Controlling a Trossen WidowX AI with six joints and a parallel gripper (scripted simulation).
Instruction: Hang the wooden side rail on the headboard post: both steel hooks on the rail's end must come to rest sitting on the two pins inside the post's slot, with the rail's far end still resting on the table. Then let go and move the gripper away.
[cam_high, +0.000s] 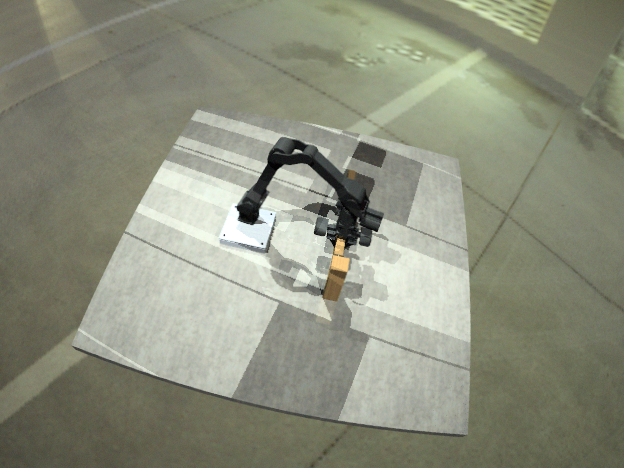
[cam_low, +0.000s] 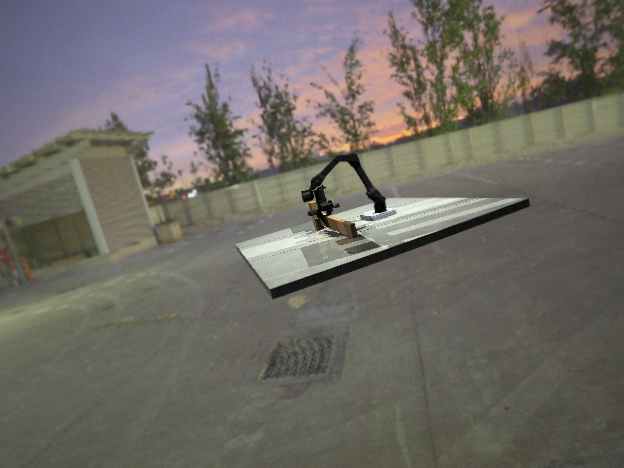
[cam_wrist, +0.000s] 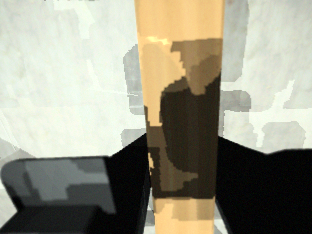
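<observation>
Right now my gripper tip is 150 mm to the left of the wooden headboard post, 40 mm below it and 20 mm short of it.
</observation>
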